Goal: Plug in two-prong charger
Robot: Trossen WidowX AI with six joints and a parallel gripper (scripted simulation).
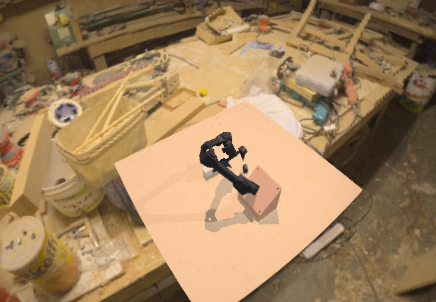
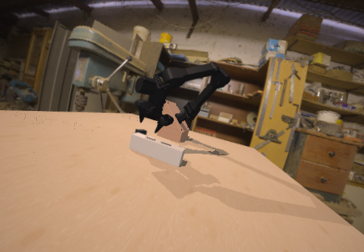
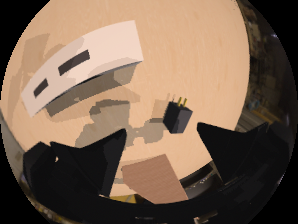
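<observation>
The two-prong charger lies 2 cm behind my gripper tip, 5 cm to the right of it and 5 cm below it.
</observation>
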